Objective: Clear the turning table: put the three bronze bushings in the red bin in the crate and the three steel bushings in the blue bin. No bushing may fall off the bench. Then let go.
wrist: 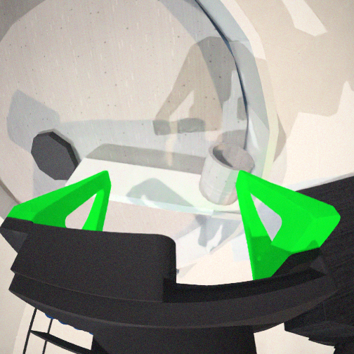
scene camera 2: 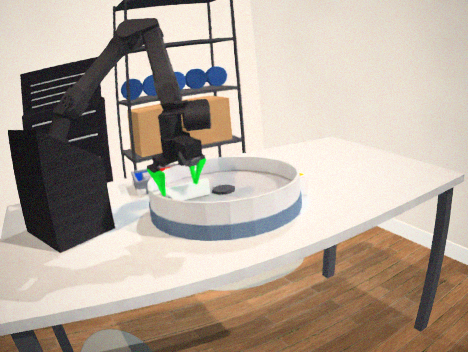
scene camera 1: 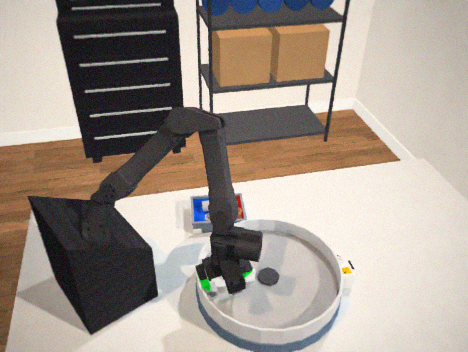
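Seen in the pictures: gripper, fingertip midpoint: (scene camera 2: 179,189) (scene camera 1: 225,284); arm's base, link origin: (scene camera 2: 54,143) (scene camera 1: 94,223).
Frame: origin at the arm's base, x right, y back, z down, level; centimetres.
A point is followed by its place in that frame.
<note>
A grey steel-looking bushing (wrist: 226,176) stands upright on the turning table (scene camera 1: 280,334) @[y -44.4, x 30.1, z 18.0 cm] (scene camera 2: 225,212) @[y -38.7, x 28.5, z 19.1 cm] (wrist: 260,110), at the end of a pale bar (wrist: 137,172) (scene camera 2: 187,191) @[y -36.2, x 10.0, z 18.6 cm] and near the rim. My gripper (scene camera 1: 226,281) @[y -33.3, x 12.7, z 16.7 cm] (scene camera 2: 180,188) @[y -33.3, x 12.7, z 16.7 cm] (wrist: 173,177) is open and empty, low over the bar; its right fingertip in the wrist view overlaps the bushing's edge, and contact is unclear. The crate (scene camera 1: 201,227) @[y -30.7, x -18.4, z 23.6 cm] (scene camera 2: 142,185) @[y -29.6, x -18.5, z 22.9 cm] stands behind the turning table. A pale bushing (scene camera 1: 205,205) @[y -33.5, x -28.1, z 22.2 cm] shows in its blue bin (scene camera 1: 198,215) @[y -30.7, x -27.0, z 25.6 cm]. The red bin (scene camera 1: 239,202) @[y -45.3, x -28.8, z 23.2 cm] is partly hidden by the arm; its contents are unclear.
A dark hub disc (scene camera 1: 268,276) @[y -46.7, x 9.4, z 20.1 cm] (scene camera 2: 223,189) @[y -46.4, x 10.2, z 20.1 cm] (wrist: 54,154) sits at the turning table's middle. The raised rim surrounds it. A small box with a yellow mark (scene camera 1: 347,270) @[y -70.7, x 11.3, z 20.3 cm] is at the rim's right side. The black arm base (scene camera 1: 100,270) @[y -1.4, x 12.5, z 4.8 cm] (scene camera 2: 60,195) @[y 0.3, x 13.5, z 11.4 cm] stands to the left.
</note>
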